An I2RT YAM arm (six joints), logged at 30 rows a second.
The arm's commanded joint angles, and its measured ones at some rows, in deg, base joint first. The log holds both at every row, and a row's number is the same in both.
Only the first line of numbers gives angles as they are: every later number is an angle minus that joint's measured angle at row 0.
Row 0, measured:
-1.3 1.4 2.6 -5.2 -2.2 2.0
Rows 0 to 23, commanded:
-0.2 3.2 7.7 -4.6 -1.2 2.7
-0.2 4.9 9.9 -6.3 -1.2 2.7
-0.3 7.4 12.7 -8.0 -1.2 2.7
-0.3 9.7 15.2 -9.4 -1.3 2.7
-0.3 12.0 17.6 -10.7 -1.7 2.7
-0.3 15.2 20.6 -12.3 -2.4 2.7
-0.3 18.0 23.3 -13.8 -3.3 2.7
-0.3 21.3 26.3 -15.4 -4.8 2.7
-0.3 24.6 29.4 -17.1 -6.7 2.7
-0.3 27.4 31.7 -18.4 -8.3 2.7
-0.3 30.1 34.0 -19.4 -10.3 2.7
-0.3 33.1 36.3 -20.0 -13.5 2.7
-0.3 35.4 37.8 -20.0 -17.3 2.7
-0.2 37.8 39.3 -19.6 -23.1 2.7
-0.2 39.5 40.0 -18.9 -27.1 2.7
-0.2 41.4 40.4 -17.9 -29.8 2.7
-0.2 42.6 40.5 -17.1 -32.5 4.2
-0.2 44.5 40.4 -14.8 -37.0 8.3
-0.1 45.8 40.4 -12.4 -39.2 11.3
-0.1 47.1 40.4 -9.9 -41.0 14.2
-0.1 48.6 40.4 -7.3 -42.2 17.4
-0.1 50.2 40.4 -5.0 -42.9 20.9
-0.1 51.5 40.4 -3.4 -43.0 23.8
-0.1 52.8 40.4 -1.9 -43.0 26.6
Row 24, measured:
0.0 50.3 39.5 -3.8 -36.1 14.7
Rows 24 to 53, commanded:
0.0 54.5 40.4 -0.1 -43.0 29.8
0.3 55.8 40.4 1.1 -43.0 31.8
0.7 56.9 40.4 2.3 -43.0 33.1
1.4 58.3 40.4 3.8 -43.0 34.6
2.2 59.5 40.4 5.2 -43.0 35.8
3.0 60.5 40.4 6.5 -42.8 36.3
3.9 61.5 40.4 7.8 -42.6 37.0
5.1 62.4 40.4 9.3 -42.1 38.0
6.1 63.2 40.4 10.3 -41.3 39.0
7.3 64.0 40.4 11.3 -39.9 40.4
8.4 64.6 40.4 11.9 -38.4 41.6
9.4 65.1 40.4 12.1 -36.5 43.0
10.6 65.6 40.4 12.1 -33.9 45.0
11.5 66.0 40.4 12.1 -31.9 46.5
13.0 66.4 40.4 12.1 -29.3 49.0
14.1 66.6 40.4 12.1 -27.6 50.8
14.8 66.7 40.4 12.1 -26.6 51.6
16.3 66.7 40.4 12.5 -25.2 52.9
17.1 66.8 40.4 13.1 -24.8 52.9
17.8 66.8 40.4 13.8 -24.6 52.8
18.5 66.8 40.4 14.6 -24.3 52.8
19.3 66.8 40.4 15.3 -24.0 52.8
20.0 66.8 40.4 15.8 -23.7 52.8
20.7 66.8 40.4 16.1 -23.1 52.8
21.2 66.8 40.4 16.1 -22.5 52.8
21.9 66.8 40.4 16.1 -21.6 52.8
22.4 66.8 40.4 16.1 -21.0 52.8
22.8 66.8 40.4 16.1 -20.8 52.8
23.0 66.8 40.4 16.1 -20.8 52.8
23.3 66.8 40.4 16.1 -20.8 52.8
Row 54, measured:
22.1 66.7 39.6 15.9 -23.3 52.1
